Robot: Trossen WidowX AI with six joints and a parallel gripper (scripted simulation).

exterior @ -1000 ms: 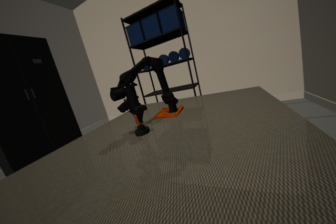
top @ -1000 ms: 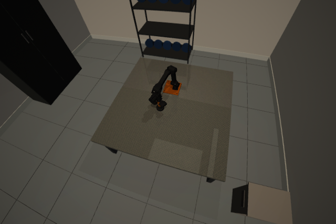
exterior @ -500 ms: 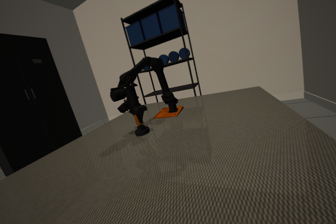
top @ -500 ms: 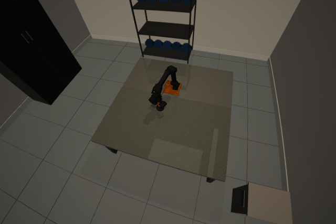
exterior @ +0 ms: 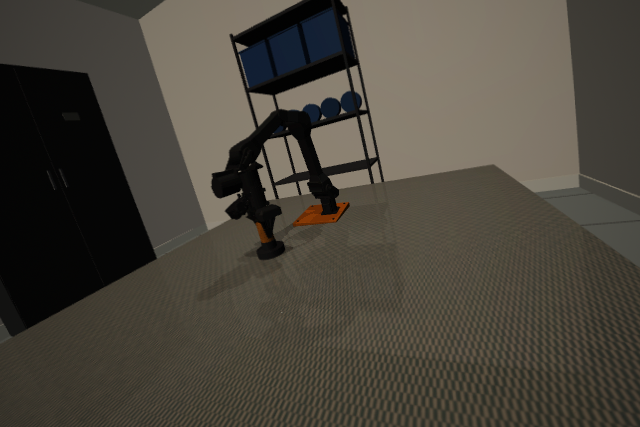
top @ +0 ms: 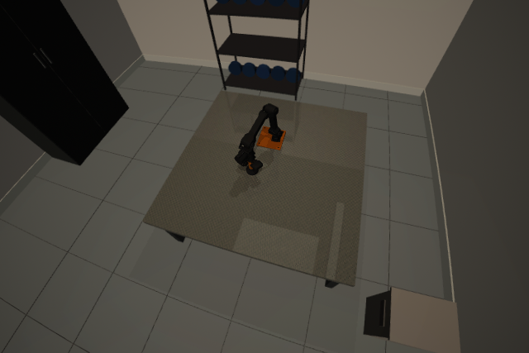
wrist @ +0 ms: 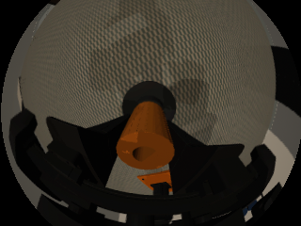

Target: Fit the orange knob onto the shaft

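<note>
Right now my gripper tip is 2 cm below the orange knob. Also, from my gripper tip: pedestal (2 cm below).
</note>
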